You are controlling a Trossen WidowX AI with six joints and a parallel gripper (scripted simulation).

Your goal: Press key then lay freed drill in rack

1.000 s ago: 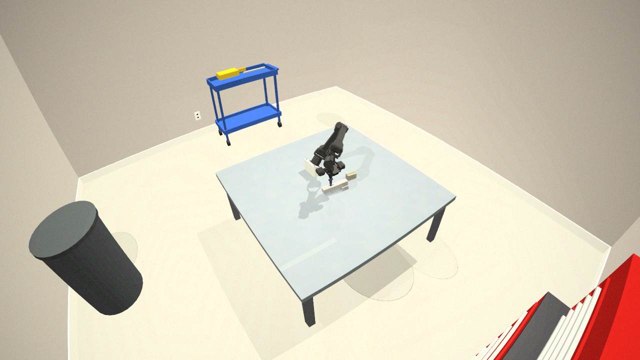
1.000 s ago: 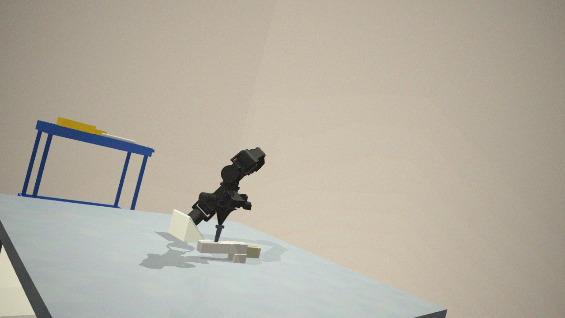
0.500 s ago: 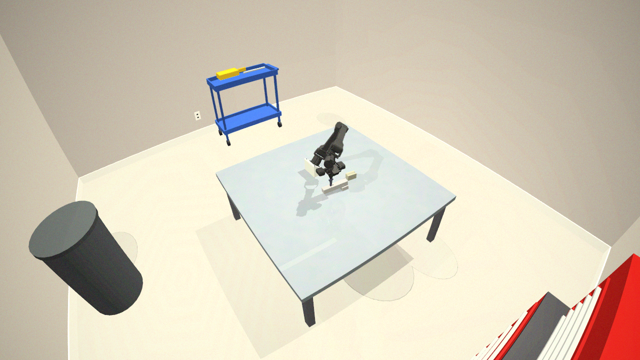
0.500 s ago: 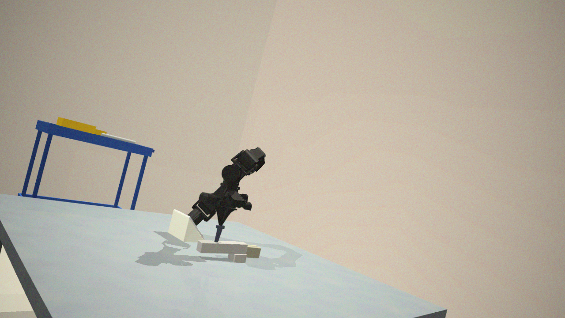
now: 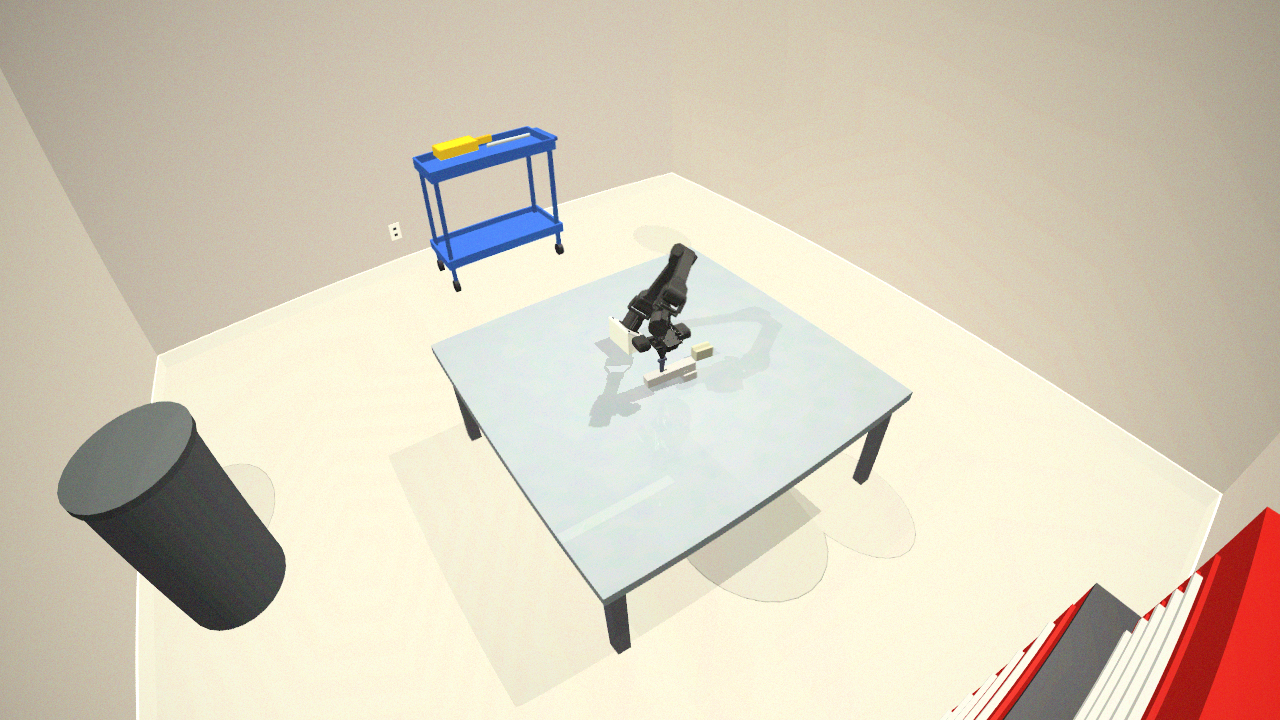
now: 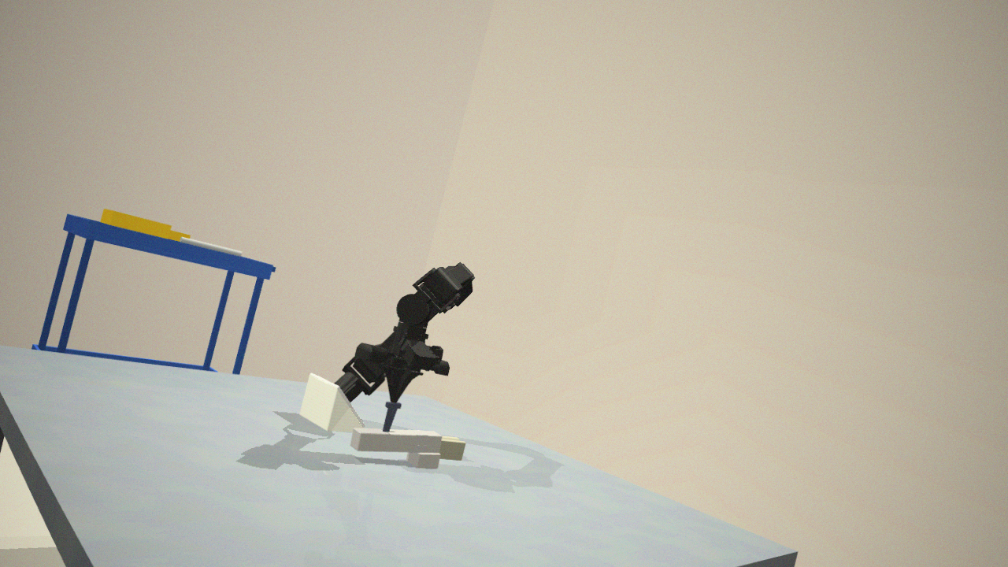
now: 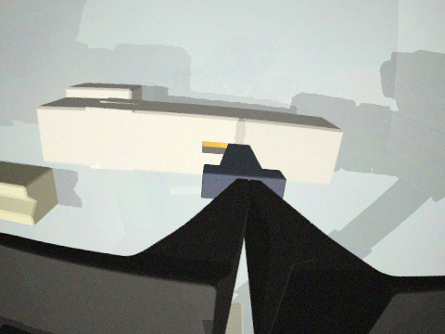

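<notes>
The dark blue key is 30 mm below my gripper tip. The rest, counted from my gripper tip: drill 70 mm below, 60 mm to the left; rack 210 mm to the left, 100 mm below, 50 mm behind.
</notes>
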